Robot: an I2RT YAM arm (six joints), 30 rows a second.
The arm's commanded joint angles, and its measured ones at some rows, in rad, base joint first. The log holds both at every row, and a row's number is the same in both.
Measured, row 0:
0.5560, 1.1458, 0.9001, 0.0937, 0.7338, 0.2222
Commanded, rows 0 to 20:
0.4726, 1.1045, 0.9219, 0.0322, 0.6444, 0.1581
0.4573, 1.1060, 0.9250, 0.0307, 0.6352, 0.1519
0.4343, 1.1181, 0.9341, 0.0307, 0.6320, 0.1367
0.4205, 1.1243, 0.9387, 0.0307, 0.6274, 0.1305
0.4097, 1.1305, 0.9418, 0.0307, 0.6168, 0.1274
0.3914, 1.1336, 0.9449, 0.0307, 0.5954, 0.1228
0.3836, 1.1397, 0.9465, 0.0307, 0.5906, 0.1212
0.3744, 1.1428, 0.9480, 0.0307, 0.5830, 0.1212
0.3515, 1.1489, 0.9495, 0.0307, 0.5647, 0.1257
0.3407, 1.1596, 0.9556, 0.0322, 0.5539, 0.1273
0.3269, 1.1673, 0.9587, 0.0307, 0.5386, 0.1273
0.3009, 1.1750, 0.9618, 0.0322, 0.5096, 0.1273
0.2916, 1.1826, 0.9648, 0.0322, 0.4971, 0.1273
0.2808, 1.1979, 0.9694, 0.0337, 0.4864, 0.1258
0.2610, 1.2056, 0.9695, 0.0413, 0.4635, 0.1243
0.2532, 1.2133, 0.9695, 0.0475, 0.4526, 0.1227
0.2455, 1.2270, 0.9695, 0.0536, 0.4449, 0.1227
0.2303, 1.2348, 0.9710, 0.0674, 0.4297, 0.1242
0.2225, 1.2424, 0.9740, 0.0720, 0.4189, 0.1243
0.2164, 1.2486, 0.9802, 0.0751, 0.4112, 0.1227
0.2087, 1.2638, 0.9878, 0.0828, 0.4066, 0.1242
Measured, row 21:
0.2363, 1.2312, 0.9421, 0.0509, 0.4789, 0.1394
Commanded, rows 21 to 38:
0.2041, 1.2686, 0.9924, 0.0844, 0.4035, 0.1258
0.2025, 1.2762, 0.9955, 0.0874, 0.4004, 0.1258
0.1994, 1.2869, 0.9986, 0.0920, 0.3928, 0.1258
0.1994, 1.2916, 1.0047, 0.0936, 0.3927, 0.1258
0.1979, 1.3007, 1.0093, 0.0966, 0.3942, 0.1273
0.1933, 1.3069, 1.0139, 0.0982, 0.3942, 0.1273
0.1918, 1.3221, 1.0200, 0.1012, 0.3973, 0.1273
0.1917, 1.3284, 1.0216, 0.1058, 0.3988, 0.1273
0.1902, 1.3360, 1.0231, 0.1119, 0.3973, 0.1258
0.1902, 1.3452, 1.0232, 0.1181, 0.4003, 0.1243
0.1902, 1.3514, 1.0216, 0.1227, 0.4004, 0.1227
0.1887, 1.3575, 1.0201, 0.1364, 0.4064, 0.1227
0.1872, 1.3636, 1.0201, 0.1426, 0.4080, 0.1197
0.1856, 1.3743, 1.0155, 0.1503, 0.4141, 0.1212
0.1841, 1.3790, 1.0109, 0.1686, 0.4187, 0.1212
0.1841, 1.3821, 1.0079, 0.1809, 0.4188, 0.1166
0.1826, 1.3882, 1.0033, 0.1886, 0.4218, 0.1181
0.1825, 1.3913, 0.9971, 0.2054, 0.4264, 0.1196
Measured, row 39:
0.1921, 1.3643, 0.9951, 0.1284, 0.4179, 0.1326
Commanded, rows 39 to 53:
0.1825, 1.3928, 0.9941, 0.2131, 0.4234, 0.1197
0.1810, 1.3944, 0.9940, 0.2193, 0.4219, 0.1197
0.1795, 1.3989, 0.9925, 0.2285, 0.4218, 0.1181
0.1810, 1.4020, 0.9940, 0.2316, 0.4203, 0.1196
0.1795, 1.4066, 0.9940, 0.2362, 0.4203, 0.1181
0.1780, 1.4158, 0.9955, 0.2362, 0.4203, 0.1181
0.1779, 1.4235, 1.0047, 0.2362, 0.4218, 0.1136
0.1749, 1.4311, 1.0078, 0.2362, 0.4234, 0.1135
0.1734, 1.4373, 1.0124, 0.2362, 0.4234, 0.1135
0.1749, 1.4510, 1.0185, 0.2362, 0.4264, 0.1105
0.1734, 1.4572, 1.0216, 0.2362, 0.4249, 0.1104
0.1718, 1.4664, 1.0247, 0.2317, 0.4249, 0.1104
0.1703, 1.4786, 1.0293, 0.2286, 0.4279, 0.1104
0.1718, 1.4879, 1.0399, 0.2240, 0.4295, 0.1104
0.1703, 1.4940, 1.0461, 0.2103, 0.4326, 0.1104
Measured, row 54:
0.1799, 1.4433, 1.0161, 0.2428, 0.4183, 0.1284
